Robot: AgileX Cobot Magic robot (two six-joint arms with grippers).
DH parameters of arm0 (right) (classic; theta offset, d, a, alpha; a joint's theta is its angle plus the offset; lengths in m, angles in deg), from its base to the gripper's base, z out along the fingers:
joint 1: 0 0.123 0 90
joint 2: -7.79 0 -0.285 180
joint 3: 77.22 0 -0.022 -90
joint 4: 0 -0.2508 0 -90
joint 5: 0 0 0.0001 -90
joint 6: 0 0.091 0 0
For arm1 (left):
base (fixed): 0 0 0 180
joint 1: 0 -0.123 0 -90
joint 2: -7.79 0 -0.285 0
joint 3: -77.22 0 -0.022 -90
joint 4: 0 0.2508 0 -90
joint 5: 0 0 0.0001 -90
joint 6: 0 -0.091 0 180
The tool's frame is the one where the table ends.
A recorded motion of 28 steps. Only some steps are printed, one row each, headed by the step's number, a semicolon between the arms.
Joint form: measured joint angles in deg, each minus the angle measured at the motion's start. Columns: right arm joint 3, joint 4, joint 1, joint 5, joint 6, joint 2; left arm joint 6, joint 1, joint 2, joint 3, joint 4, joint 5.
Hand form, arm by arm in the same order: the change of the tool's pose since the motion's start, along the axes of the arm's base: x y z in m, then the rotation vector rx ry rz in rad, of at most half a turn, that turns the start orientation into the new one. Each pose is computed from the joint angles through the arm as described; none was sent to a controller.
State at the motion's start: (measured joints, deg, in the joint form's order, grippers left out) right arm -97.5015 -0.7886 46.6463 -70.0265 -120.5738 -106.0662; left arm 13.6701 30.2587 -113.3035 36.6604 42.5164 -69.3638
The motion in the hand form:
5: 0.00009 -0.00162 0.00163 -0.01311 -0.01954 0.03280; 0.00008 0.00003 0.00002 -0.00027 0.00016 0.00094
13: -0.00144 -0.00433 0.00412 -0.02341 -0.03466 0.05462; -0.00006 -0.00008 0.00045 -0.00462 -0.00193 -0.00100
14: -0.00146 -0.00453 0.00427 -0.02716 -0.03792 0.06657; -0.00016 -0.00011 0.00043 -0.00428 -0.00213 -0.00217
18: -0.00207 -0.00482 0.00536 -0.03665 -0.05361 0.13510; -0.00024 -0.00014 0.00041 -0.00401 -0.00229 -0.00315
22: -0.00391 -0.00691 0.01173 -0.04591 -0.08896 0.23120; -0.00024 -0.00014 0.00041 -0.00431 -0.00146 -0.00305
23: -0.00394 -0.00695 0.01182 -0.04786 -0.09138 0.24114; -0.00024 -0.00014 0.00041 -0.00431 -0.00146 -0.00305
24: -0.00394 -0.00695 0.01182 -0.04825 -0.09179 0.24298; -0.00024 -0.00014 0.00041 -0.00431 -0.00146 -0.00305
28: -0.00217 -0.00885 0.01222 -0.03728 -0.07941 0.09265; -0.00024 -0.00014 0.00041 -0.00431 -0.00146 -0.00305
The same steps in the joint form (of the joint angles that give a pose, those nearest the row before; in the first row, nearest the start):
5: 0.10 0.79 0.00 0.00 -1.91 0.31; 0.00 0.00 0.00 0.00 -0.06 0.00
13: 0.58 1.47 0.04 -0.06 -3.13 1.02; -0.02 0.00 0.00 0.00 -0.01 -0.29
14: 0.58 1.56 0.04 -0.11 -3.84 1.05; -0.02 0.00 0.00 0.00 0.06 -0.29
18: 0.65 1.40 0.04 -0.03 -7.95 1.25; -0.02 0.00 0.00 0.00 0.12 -0.29
22: 0.58 1.46 0.04 0.02 -13.75 2.15; 0.03 0.00 0.00 0.00 0.12 -0.29
23: 0.59 1.46 0.04 0.02 -14.34 2.16; 0.03 0.00 0.00 0.00 0.12 -0.29
24: 0.59 1.46 0.04 0.02 -14.45 2.16; 0.03 0.00 0.00 0.00 0.12 -0.29
28: 0.59 3.20 0.04 0.02 -5.35 2.21; 0.03 0.00 0.00 0.00 0.12 -0.29

